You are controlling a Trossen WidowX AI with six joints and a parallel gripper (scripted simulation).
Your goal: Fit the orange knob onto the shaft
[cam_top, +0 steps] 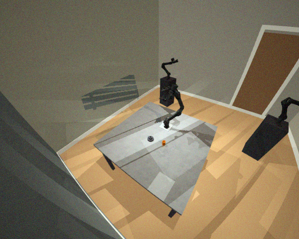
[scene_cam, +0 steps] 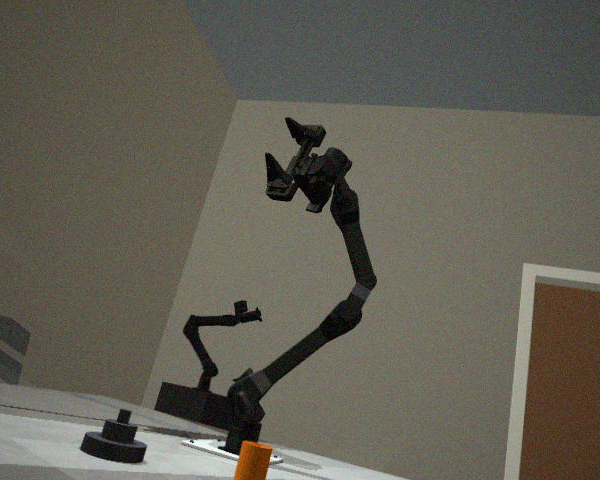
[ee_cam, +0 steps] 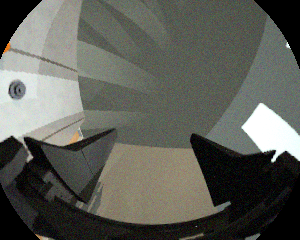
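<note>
Right now my gripper tip is 580 mm above the orange knob, 170 mm to the right of it and 90 mm short of it. From my gripper tip the other things lie so: round pedestal 580 mm below, 160 mm ahead, 10 mm to the right.
</note>
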